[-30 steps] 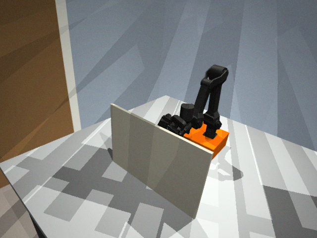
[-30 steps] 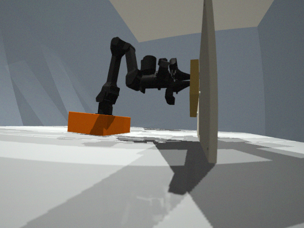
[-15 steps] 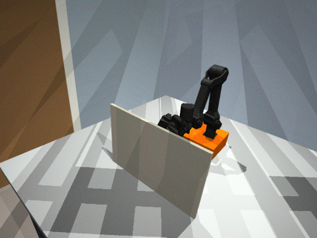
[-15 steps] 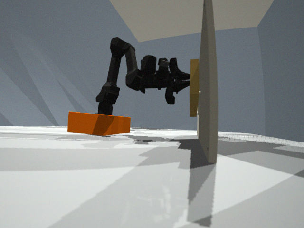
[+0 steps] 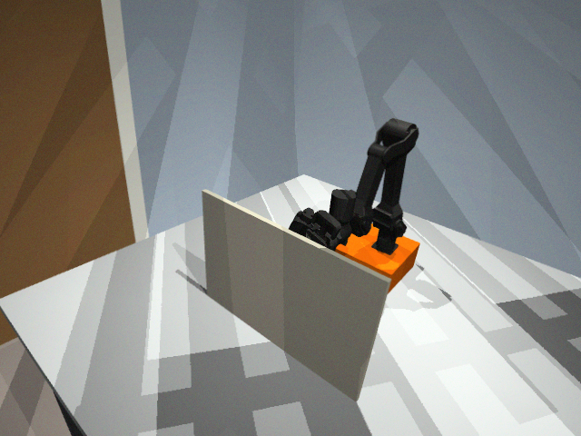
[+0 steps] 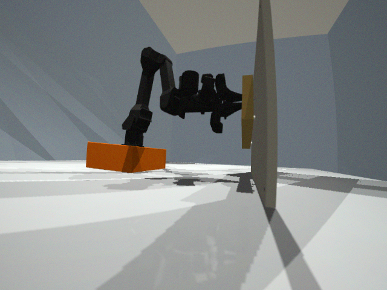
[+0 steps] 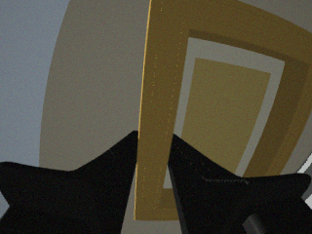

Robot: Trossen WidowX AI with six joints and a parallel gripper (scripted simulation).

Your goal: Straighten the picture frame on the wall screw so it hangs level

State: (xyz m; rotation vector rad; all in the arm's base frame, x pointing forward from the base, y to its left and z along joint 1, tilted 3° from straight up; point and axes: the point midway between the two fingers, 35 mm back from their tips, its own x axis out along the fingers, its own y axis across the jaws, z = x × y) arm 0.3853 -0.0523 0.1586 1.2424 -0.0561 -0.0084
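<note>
The yellow picture frame lies 5 cm below my gripper tip and 2 cm to the right of it. Round my gripper tip: wall panel (7 cm below, 2 cm to the right, 2 cm ahead).
</note>
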